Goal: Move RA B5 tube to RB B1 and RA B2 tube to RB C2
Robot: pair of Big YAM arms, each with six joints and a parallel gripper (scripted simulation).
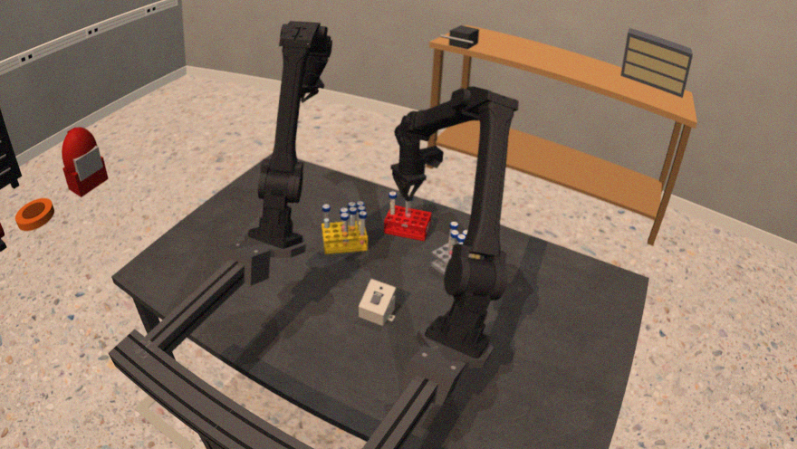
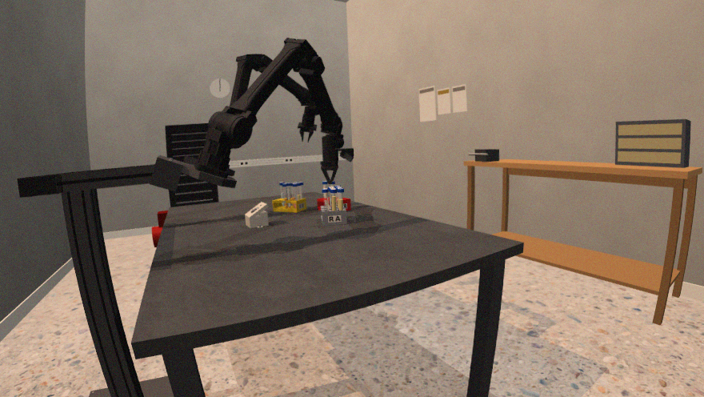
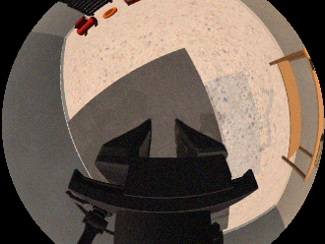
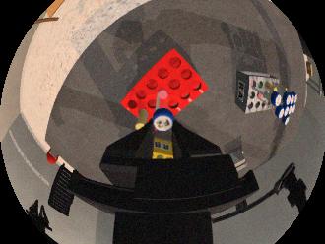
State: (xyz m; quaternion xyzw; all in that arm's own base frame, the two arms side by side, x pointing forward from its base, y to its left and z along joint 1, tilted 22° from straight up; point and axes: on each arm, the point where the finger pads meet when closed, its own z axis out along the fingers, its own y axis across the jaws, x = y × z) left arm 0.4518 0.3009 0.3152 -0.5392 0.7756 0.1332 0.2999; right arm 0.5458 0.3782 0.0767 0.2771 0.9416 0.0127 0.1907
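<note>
My right gripper is now 100 mm above the red rack and 10 mm short of it.
</note>
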